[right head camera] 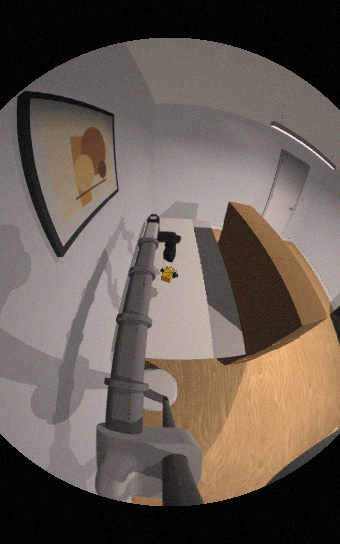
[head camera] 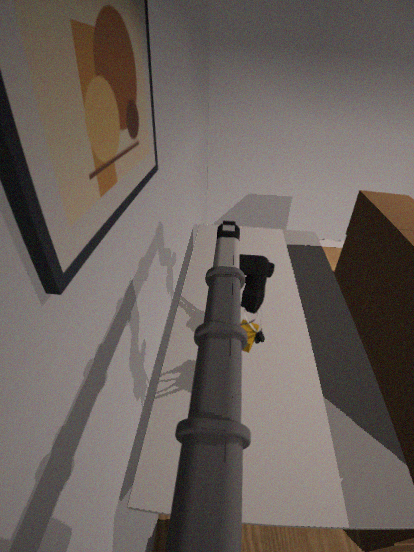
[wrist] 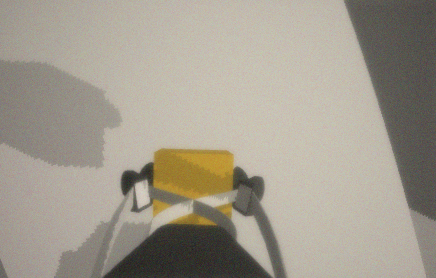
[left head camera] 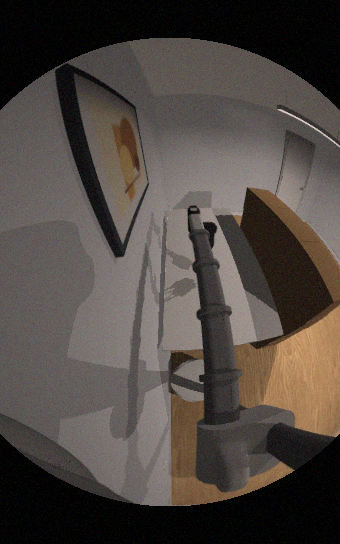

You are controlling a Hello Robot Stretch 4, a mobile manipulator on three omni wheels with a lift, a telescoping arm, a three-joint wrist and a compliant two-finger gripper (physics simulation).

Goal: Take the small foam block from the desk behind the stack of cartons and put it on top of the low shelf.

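Where they show: gripper, between the fingertips: [wrist: 194, 180]; robot's base, origin of its link: [right head camera: 154, 388] [left head camera: 193, 379].
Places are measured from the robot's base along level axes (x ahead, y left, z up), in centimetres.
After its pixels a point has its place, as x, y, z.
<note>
The small yellow foam block [head camera: 248, 344] {67.0, -8.8, 82.7} [right head camera: 167, 276] {68.0, -8.1, 83.2} [wrist: 194, 167] {75.3, -9.5, 83.3} is between the two fingertips of my gripper [head camera: 249, 334] {73.6, -8.8, 78.5} [right head camera: 169, 273] {73.6, -8.8, 78.5} [wrist: 194, 180] {73.6, -8.8, 78.5}. The dark pads press on its left and right sides, so the gripper is shut on it. It hangs above the white desk [head camera: 285, 425] {47.5, -21.5, 69.3} [left head camera: 180, 325] {36.2, 9.4, 69.3} [right head camera: 180, 325] {42.0, -17.0, 69.3} [wrist: 310, 90] {78.2, -26.2, 69.3}, and the gripper's shadow lies apart, to the left. In the head view the arm hides part of the block. In the left head view the arm hides the block. The low shelf does not show in a view that I can identify.
The tall brown cartons [head camera: 380, 310] {99.3, -69.9, 71.5} [left head camera: 280, 260] {72.1, -69.5, 80.7} [right head camera: 265, 280] {59.6, -69.5, 92.6} stand along the desk's right side. A wall with a framed picture [head camera: 60, 285] {34.7, 21.0, 130.7} [left head camera: 120, 250] {34.3, 21.2, 131.3} [right head camera: 60, 250] {34.6, 21.1, 131.3} runs along the left. A white round object [left head camera: 187, 387] {-6.2, 5.8, 18.7} [right head camera: 165, 387] {2.4, -10.1, 18.7} is at the desk's near end.
</note>
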